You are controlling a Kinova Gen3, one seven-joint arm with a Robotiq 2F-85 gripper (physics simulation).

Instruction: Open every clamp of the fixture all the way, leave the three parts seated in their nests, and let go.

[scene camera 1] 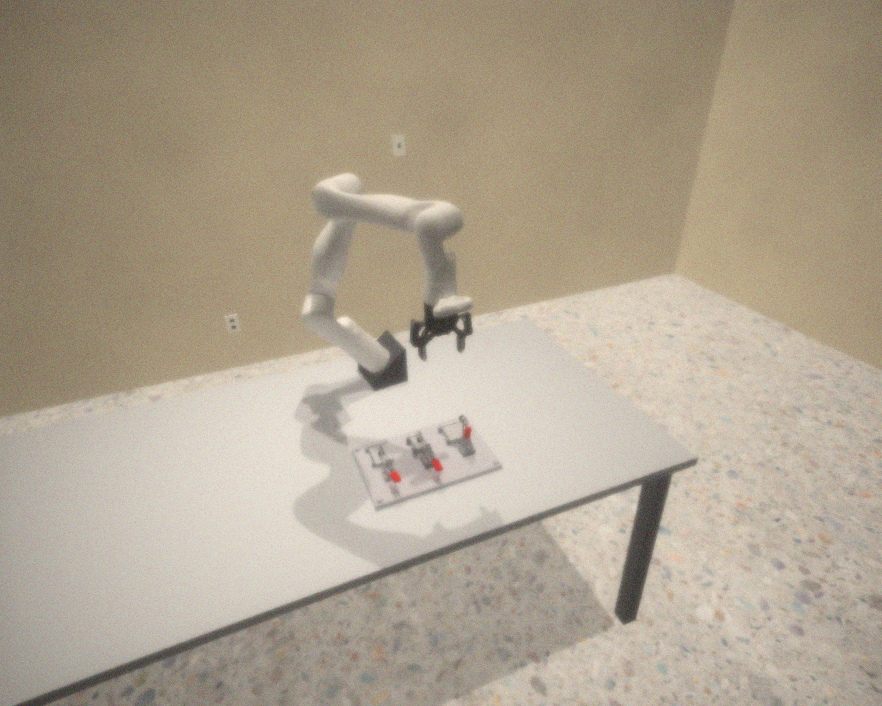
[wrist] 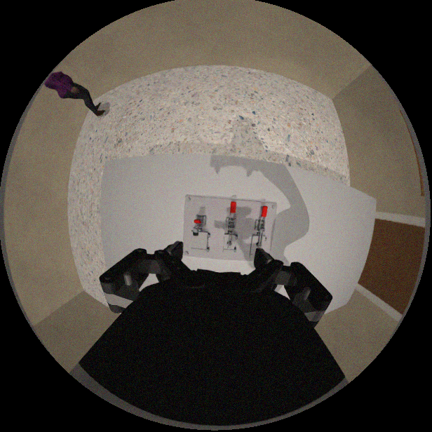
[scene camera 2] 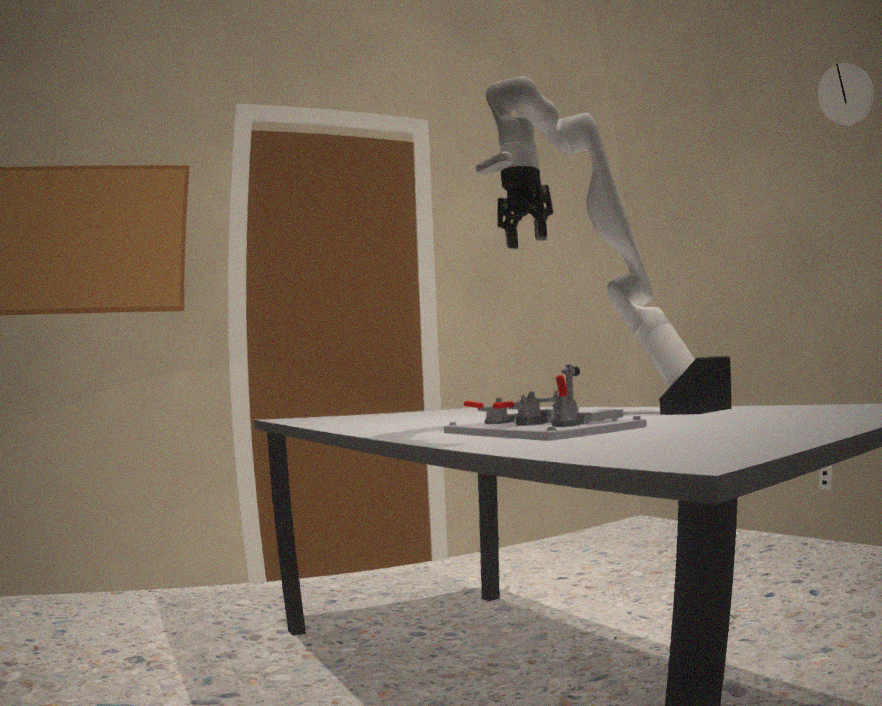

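Where they show: gripper, fingertip midpoint: (scene camera 1: 441,355) (scene camera 2: 526,244); arm's base at its link origin: (scene camera 1: 378,361) (scene camera 2: 686,382).
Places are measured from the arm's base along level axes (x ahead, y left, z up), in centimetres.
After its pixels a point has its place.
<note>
The fixture's pale base plate (scene camera 1: 411,488) {x 51.9, y -15.1, z -5.7 cm} (scene camera 2: 507,433) {x 55.5, y -2.7, z -6.3 cm} (wrist: 215,201) lies on the table and bears three grey toggle clamps in a row. The clamp at the right in scene camera 1 has its red handle (scene camera 1: 467,432) {x 48.8, y 3.7, z 2.1 cm} (scene camera 2: 561,385) {x 48.9, y 4.7, z 1.6 cm} (wrist: 198,221) standing up and its arm (scene camera 2: 571,371) raised. The middle clamp's red handle (scene camera 1: 436,465) {x 52.4, y -7.9, z -1.0 cm} (scene camera 2: 503,404) {x 52.7, y -6.7, z -1.4 cm} (wrist: 233,207) and the left clamp's red handle (scene camera 1: 395,477) {x 50.9, y -18.7, z -0.9 cm} (scene camera 2: 473,404) {x 50.8, y -17.5, z -1.5 cm} (wrist: 264,211) lie low, pointing outward, with their arms down. The parts are too small to make out. My gripper (scene camera 1: 441,351) {x 48.1, y -2.9, z 27.7 cm} (scene camera 2: 527,241) {x 48.1, y -2.9, z 27.7 cm} (wrist: 218,253) is open, high above the table.
The white table (scene camera 1: 183,530) {x 33.8, y -66.6, z -7.1 cm} (scene camera 2: 772,434) {x 45.6, y 46.3, z -7.1 cm} (wrist: 140,200) carries the fixture and the arm's black base (scene camera 1: 385,364) {x 4.5, y 0.5, z 1.0 cm} (scene camera 2: 702,386) {x 4.6, y 7.6, z -1.0 cm}. The arm's shadow falls beside the plate. A person (wrist: 62,85) in purple stands on the floor beyond the table in the wrist view.
</note>
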